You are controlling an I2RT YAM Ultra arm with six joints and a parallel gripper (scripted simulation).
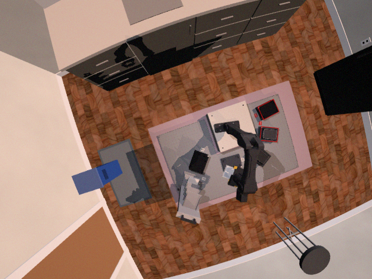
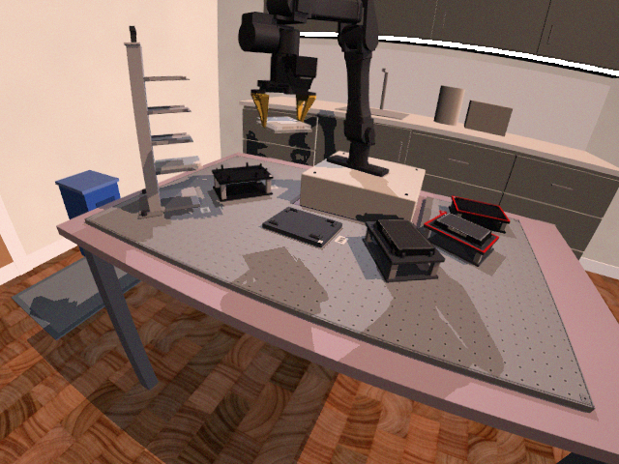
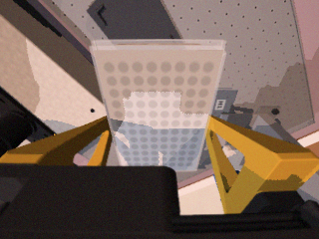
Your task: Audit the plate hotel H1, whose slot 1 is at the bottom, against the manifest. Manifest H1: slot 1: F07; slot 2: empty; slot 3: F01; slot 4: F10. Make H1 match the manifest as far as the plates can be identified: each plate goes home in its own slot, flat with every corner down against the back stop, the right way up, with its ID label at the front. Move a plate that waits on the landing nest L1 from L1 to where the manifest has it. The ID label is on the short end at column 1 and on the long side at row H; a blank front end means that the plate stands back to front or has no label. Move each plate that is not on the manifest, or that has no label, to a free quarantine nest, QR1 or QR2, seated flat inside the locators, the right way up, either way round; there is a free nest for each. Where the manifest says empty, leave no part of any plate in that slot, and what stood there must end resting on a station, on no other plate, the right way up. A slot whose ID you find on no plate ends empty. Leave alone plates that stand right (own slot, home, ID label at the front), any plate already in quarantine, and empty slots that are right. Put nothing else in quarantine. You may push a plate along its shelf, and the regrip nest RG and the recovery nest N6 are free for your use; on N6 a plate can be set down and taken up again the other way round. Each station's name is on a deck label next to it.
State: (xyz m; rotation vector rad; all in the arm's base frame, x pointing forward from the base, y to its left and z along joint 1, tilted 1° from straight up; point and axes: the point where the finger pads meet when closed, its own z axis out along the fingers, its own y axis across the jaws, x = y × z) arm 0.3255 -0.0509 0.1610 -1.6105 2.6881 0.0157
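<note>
Right now the N6 label is 25 cm below my hand, 17 cm to the left of it and 2 cm behind it. Round my hand: L1 deck label: 25 cm below, 24 cm to the left, 11 cm behind; then H1 deck label: 25 cm below, 19 cm to the right, 9 cm ahead; then tag reading 4: 28 cm to the right, 18 cm ahead, 10 cm above.
</note>
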